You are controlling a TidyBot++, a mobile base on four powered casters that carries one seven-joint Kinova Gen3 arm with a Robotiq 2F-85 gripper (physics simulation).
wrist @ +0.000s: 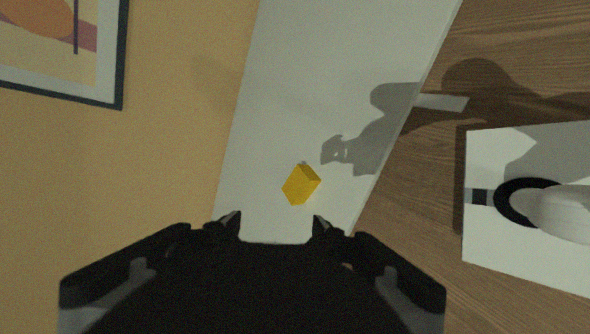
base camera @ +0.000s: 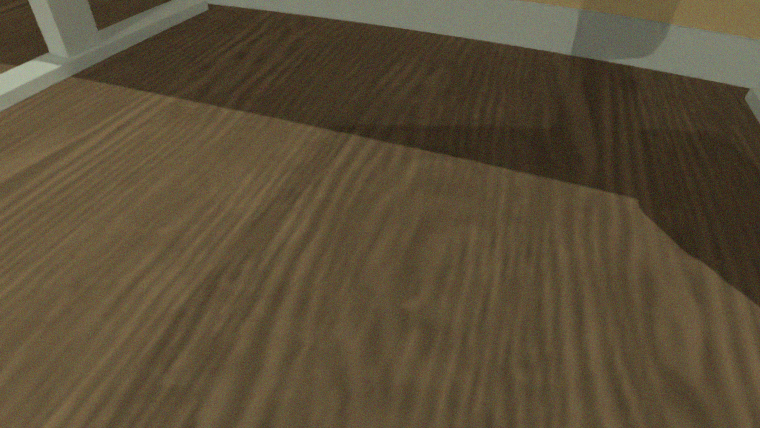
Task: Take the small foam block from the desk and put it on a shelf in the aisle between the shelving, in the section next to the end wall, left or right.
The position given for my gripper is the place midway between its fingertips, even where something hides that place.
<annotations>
My gripper shows in the wrist view (277,222); in the base camera view it is out of frame. A yellow foam block shows in the wrist view (301,183); in the base camera view it is out of frame.
</annotations>
